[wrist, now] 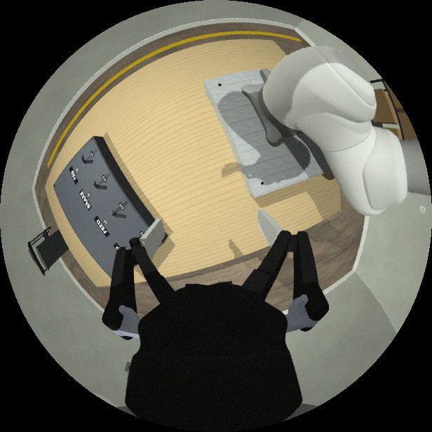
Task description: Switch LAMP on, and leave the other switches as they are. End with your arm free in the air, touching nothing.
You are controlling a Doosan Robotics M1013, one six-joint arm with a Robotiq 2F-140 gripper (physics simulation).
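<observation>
The dark grey switch panel lies at the left of the wooden table in the wrist view. Its labels FAN, BRAKE and FEED are readable, with the FAN switch, the BRAKE switch and the FEED switch beside them. The LAMP end is at the near end of the panel; its label is mostly covered and its lever is hidden behind the left finger. My gripper is wide open with nothing between the fingers. The left fingertip overlaps the panel's near end in the view; whether it touches is not clear.
A metal base plate lies at the upper right of the wooden table, with the white robot arm above it. A black framed object stands beyond the table's left edge. A yellow line runs along the floor's far side.
</observation>
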